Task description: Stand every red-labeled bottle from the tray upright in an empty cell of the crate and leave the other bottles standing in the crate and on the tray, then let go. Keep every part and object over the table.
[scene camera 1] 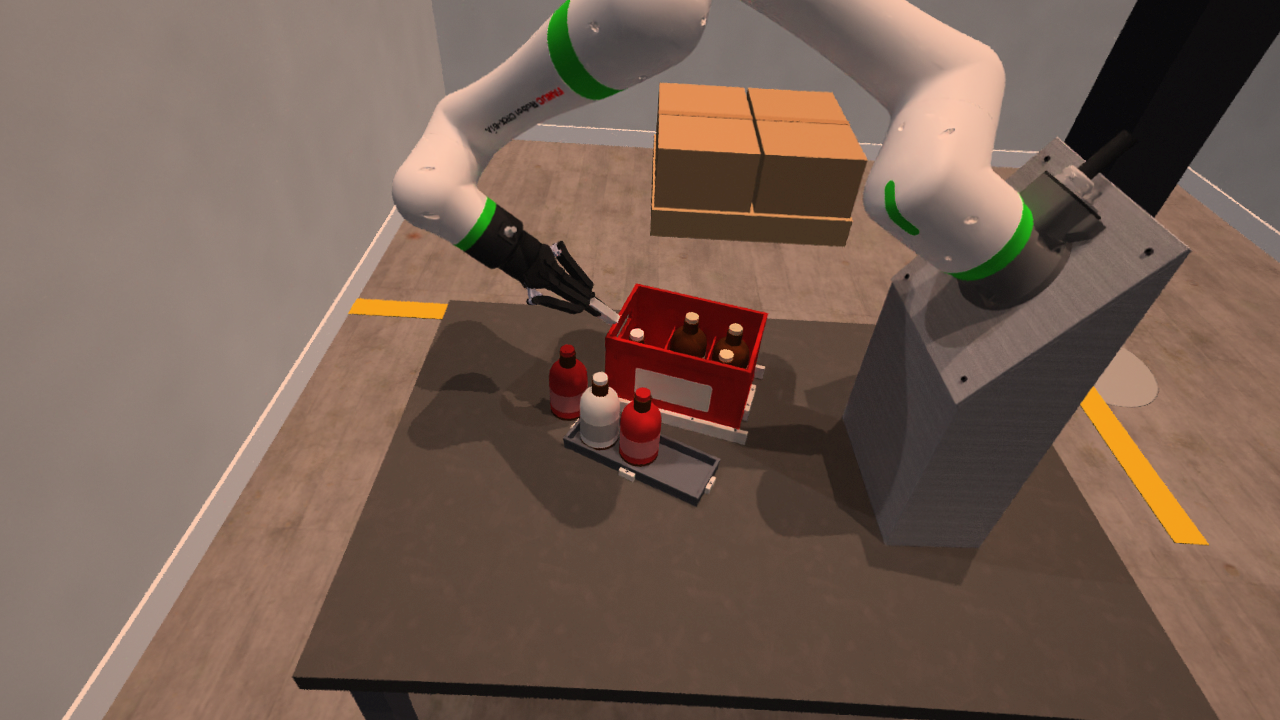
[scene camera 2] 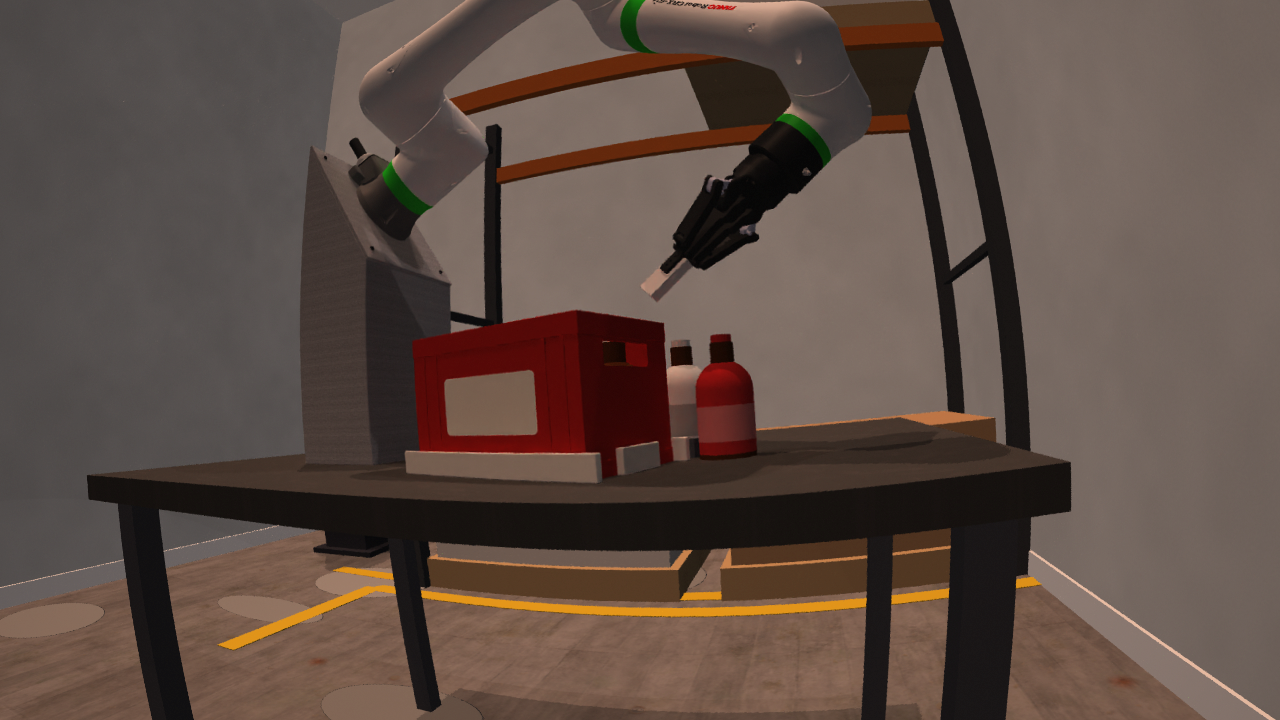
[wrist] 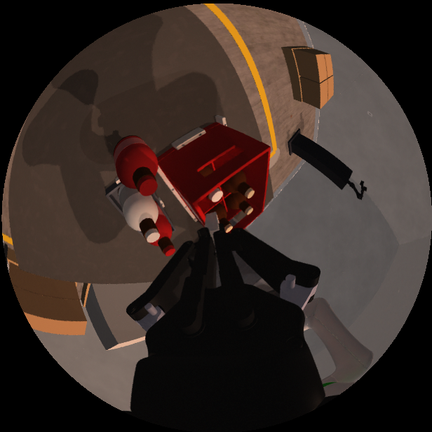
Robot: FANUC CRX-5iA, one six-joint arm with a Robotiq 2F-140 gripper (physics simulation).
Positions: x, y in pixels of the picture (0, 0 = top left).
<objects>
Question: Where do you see a brown bottle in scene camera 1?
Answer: At 733, 341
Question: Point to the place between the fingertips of the gripper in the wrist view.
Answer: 213, 220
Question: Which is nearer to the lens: the brown bottle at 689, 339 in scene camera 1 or the white bottle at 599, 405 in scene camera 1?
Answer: The white bottle.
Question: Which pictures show the gripper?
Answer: Scene camera 1, scene camera 2 and the wrist view: all of them.
</objects>
